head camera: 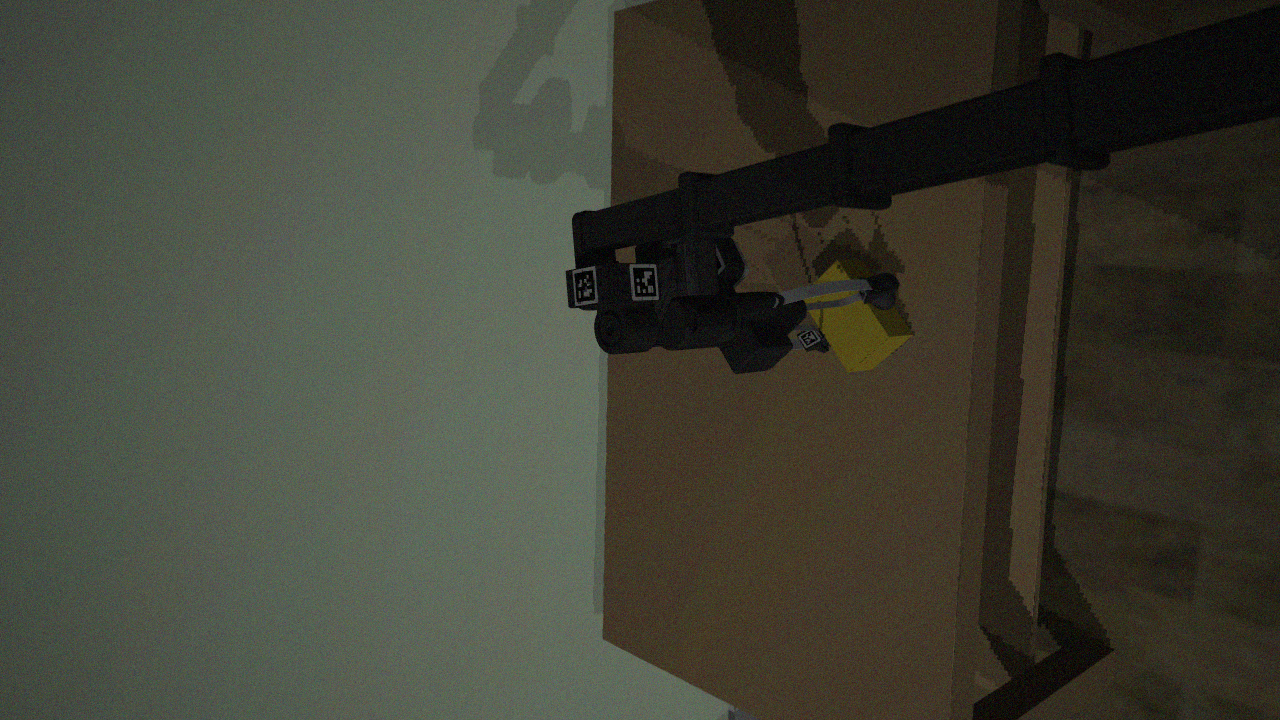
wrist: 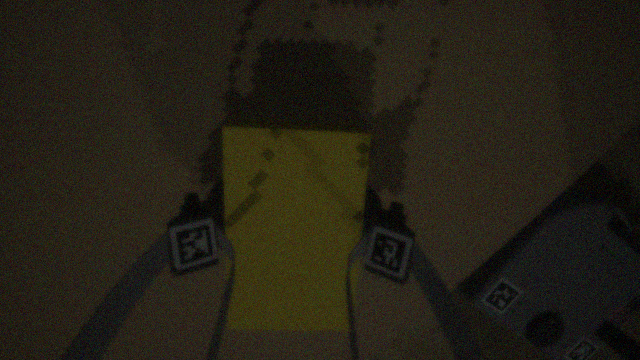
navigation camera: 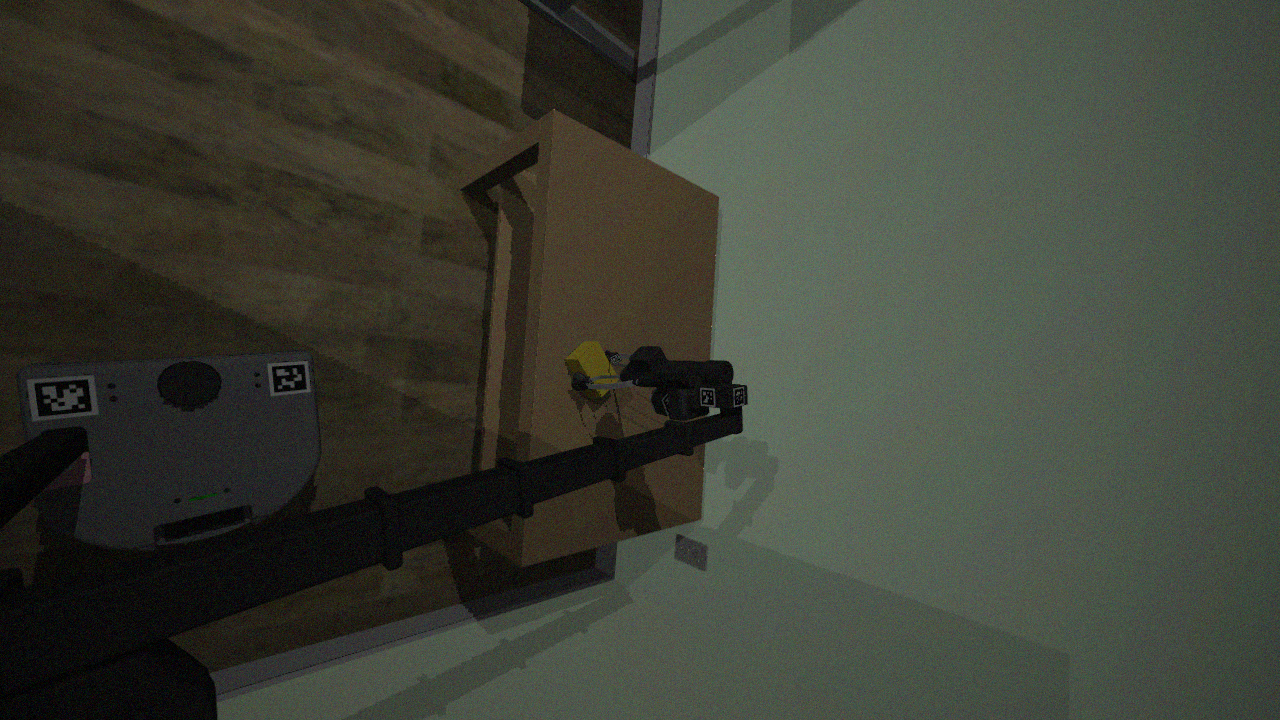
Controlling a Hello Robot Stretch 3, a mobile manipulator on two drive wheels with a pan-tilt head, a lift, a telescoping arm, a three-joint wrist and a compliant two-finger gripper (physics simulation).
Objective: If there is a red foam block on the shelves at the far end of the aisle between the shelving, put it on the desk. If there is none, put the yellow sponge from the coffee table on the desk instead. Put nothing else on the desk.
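Pixels of known places: gripper, fingertip midpoint: (head camera: 865, 313) (wrist: 296, 204) (navigation camera: 586, 369); robot's base, link origin: (navigation camera: 191, 381).
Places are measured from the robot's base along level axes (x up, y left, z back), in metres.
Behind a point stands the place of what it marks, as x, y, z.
Observation:
The yellow sponge (head camera: 861, 335) @(0.498, -0.577, -0.002) (navigation camera: 587, 358) @(0.498, -0.570, -0.005) (wrist: 295, 280) @(0.498, -0.586, 0.003) is a block on the brown wooden table (head camera: 760, 501) @(0.451, -0.771, -0.193) (navigation camera: 626, 268) @(0.451, -0.732, -0.200). My gripper (head camera: 848, 315) @(0.454, -0.599, 0.022) (navigation camera: 597, 369) @(0.454, -0.599, 0.022) (wrist: 296, 204) @(0.454, -0.599, 0.022) is shut on the sponge, with one fingertip pressed against each long side in the wrist view. The sponge appears to rest on the table top, and its underside is hidden. The red foam block, the shelves and the desk do not show in these views.
A pale green wall (head camera: 313, 358) @(0.862, -1.076, 0.024) (navigation camera: 939, 313) @(0.984, -1.091, -0.061) stands behind the table. My extended arm (head camera: 966, 134) @(0.810, -0.291, 0.103) (navigation camera: 447, 497) @(0.812, -0.162, 0.088) crosses above the table. My base (navigation camera: 241, 438) @(0.160, -0.055, 0.100) stands on the wooden floor (navigation camera: 358, 223) @(0.001, -0.305, -0.336) in front of it. A wall outlet (navigation camera: 691, 551) @(0.406, -0.969, 0.575) is near the table's end.

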